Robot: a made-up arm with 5 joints.
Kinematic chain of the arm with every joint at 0, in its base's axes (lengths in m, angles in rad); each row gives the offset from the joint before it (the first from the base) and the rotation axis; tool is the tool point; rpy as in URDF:
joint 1: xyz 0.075 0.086 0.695 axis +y
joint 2: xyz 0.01 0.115 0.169 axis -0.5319 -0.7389 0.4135
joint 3: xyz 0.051 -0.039 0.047 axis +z
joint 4: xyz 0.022 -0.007 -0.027 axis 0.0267 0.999 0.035
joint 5: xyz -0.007 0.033 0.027 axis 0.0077 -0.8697 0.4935
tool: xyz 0.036 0 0.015 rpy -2.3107 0.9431 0.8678
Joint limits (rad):
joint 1: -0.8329..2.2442
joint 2: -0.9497..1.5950
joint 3: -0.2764..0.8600
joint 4: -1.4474..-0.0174
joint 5: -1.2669..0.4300
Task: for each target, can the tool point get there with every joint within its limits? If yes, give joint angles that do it. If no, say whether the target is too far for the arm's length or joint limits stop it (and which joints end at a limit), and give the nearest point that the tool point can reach.
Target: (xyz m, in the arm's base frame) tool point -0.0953 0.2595 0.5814
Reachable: no: joint limits stop it (at a limit: joint 1, joint 2, joint 3, joint 5) | nearest point -0.1072 0.2592 0.7907 | short by 0.210 m
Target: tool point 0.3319 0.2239 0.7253
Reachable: yes | joints 1.2013 0.2407 0.5267 -0.1531 0.2440
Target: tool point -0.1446 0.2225 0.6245
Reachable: no: joint limits stop it (at a limit: joint 1, joint 2, joint 3, joint 5) | nearest point -0.1127 0.2428 0.7918 | short by 0.172 m
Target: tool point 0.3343 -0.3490 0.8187
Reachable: no: too far | nearest point 0.2371 0.1271 0.7723 | short by 0.488 m
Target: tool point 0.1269 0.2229 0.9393
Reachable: yes | joints 0.0958 0.6344 -0.1760 -1.1606 -0.0519
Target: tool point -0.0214 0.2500 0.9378
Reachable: yes | joints -0.4637 1.2622 -0.0882 -0.5273 -0.9510
